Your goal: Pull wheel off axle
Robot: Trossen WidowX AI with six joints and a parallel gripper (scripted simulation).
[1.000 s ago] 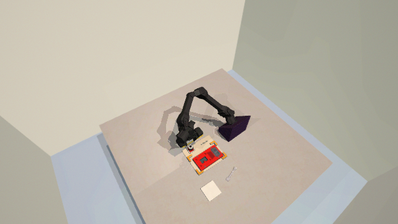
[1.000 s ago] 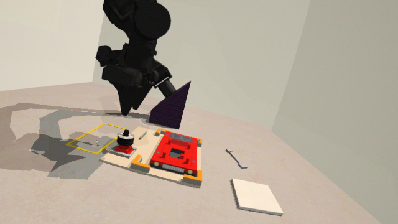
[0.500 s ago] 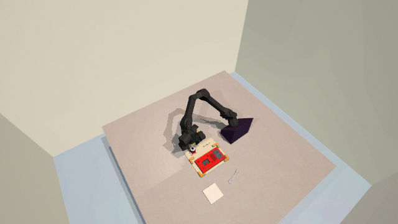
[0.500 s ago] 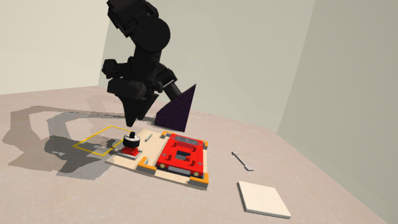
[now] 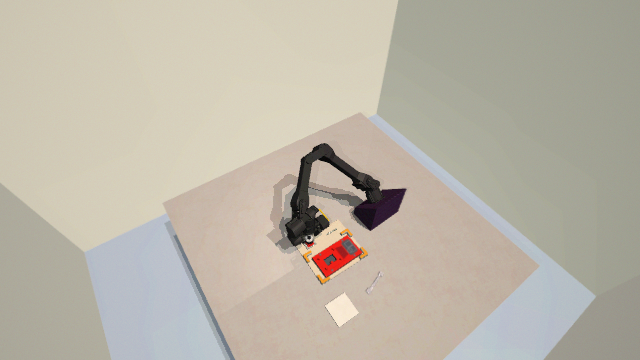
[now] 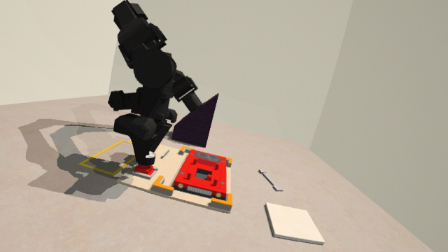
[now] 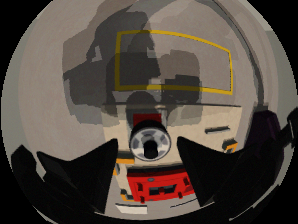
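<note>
The wheel lies right at my gripper tip. Round my gripper tip: grey wrench 12 cm behind, 32 cm to the left, 4 cm below; then black upright axle 1 cm below; then square plate 7 cm ahead, 32 cm to the left, 4 cm below.
</note>
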